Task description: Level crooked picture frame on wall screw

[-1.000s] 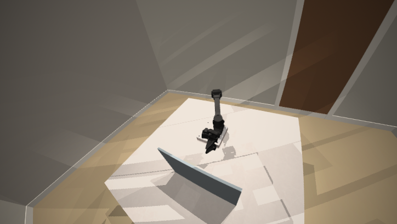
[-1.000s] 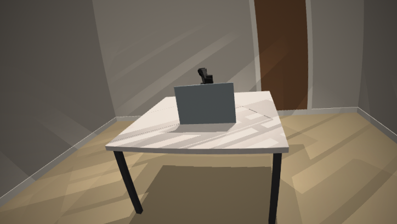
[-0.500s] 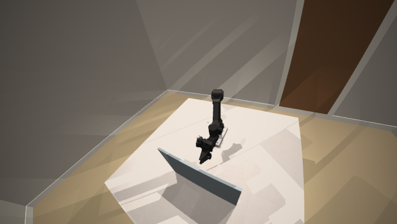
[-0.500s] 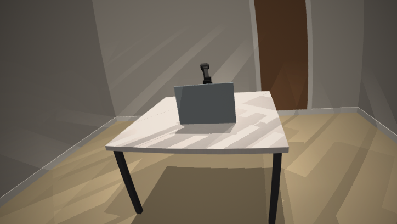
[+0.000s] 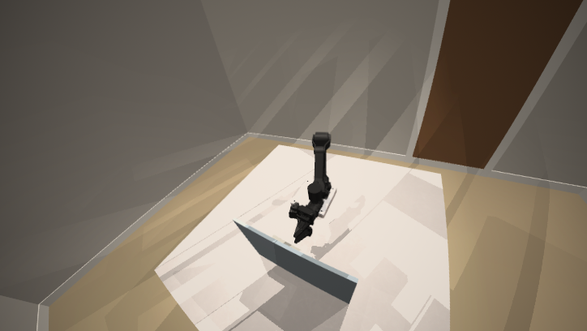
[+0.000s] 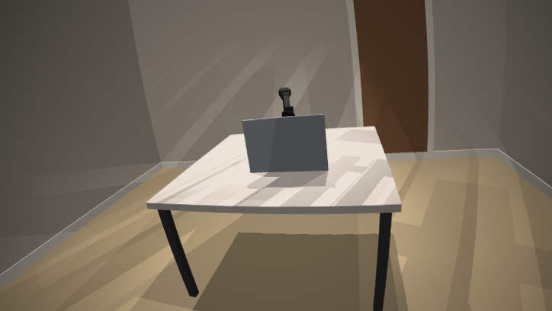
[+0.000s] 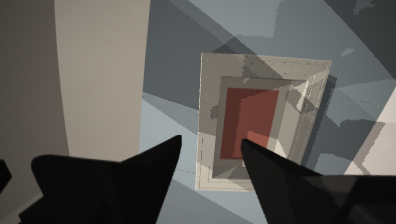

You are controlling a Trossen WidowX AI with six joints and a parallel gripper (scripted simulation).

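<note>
Right now my gripper tip is 5 cm short of the picture frame, 1 cm to the left of it and 5 cm above it. Round my gripper tip: wall panel: 6 cm ahead, 1 cm to the left, 7 cm below.
</note>
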